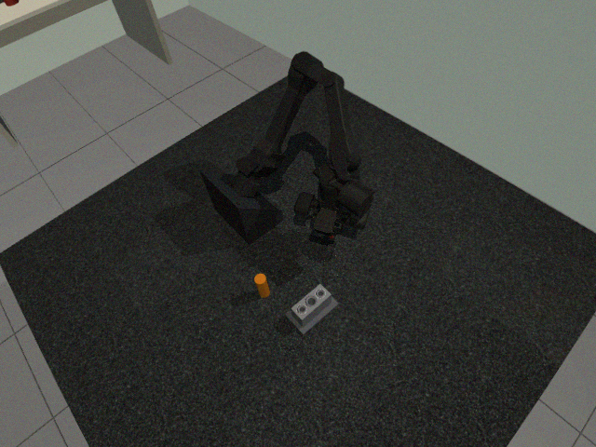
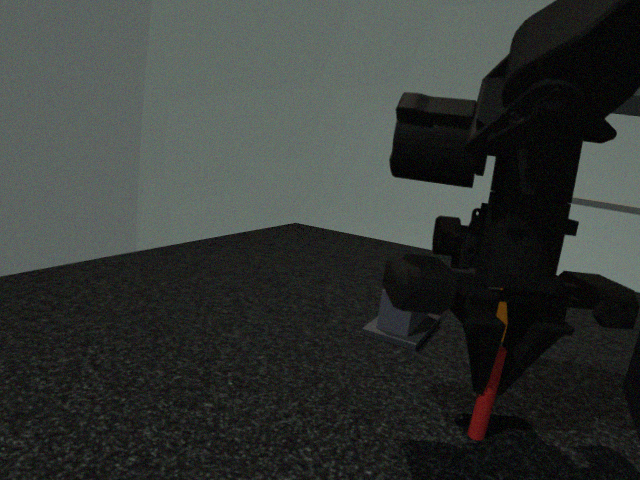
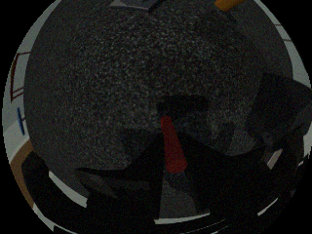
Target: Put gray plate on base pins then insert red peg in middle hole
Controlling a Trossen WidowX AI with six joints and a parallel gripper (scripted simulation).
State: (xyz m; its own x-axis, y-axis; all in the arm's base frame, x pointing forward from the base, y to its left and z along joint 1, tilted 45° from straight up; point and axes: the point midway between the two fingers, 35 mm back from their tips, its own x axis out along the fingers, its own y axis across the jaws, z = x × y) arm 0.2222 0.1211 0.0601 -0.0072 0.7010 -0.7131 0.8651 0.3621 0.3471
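The gray plate lies 190 mm to the right of my gripper tip and 130 mm ahead of it. Round my gripper tip: orange cylinder: 250 mm to the right, 10 mm ahead; red peg: right at my gripper tip; gray base: 190 mm to the right, 130 mm ahead, 30 mm below.
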